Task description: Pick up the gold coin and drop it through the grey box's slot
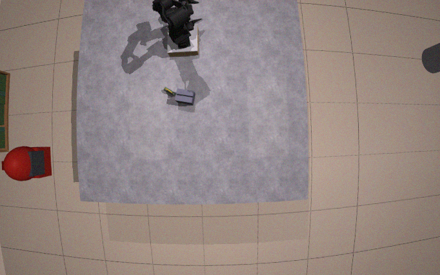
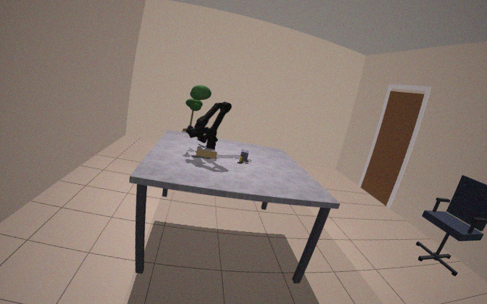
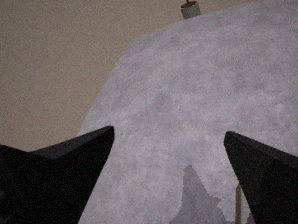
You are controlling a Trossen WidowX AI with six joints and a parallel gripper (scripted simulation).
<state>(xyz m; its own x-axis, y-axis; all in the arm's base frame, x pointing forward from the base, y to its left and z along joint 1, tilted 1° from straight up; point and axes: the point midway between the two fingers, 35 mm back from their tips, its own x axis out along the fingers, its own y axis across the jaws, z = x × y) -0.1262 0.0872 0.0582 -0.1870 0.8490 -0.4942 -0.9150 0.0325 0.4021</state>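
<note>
My gripper tip is 36 cm short of the gold coin, 24 cm to the left of it and 8 cm above it.
</note>
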